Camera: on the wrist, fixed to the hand. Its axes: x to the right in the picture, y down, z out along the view.
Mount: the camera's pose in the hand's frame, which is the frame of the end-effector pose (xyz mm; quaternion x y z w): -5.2 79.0 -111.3 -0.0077 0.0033 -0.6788 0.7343
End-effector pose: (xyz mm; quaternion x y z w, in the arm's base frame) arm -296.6 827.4 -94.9 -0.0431 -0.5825 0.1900 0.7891
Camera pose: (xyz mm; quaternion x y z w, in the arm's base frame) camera -213.5 915.6 -157.8 0.3571 -0.4558 -0.4008 0.7100
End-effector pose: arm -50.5 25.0 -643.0 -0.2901 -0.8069 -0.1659 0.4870
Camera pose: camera 77.9 23.5 -596.4 0.3315 -0.7866 -0.4596 0.2454
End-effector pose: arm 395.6 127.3 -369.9 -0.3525 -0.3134 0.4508 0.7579
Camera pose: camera 445.2 121.8 -497.0 -0.0534 -0.4703 -0.1870 0.8608
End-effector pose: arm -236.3 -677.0 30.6 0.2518 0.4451 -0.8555 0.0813
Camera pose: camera -163.2 -634.8 -76.8 0.1150 -0.5046 0.6791 0.5205
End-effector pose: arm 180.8 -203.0 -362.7 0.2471 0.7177 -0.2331 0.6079
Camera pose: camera 147.6 -71.9 -343.3 -0.3096 0.6985 -0.5774 0.2877
